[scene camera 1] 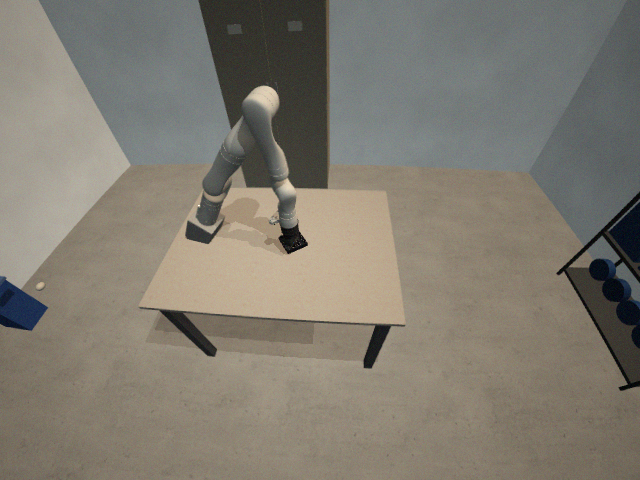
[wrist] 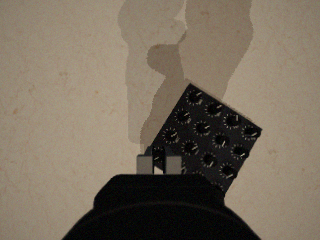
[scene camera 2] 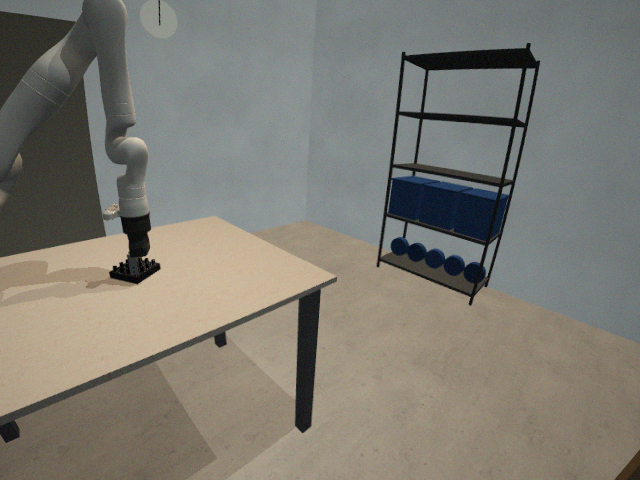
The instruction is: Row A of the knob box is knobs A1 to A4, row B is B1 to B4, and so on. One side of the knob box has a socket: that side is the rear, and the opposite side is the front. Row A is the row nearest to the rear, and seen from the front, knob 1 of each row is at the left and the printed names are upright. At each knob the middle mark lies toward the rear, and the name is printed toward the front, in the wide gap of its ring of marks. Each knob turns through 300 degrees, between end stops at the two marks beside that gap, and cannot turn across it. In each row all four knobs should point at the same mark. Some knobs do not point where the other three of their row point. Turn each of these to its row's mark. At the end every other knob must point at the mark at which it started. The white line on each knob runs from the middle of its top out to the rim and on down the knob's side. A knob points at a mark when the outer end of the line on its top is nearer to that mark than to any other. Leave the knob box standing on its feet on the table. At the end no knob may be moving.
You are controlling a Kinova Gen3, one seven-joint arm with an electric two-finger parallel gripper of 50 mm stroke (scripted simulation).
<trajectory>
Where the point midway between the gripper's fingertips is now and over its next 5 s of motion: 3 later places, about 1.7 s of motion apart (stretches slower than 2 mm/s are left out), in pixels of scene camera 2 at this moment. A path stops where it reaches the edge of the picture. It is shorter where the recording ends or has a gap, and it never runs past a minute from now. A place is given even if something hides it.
My gripper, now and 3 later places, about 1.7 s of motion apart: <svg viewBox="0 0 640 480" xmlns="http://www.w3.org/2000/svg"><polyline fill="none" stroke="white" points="135,273 132,261 130,257 134,261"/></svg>
</trajectory>
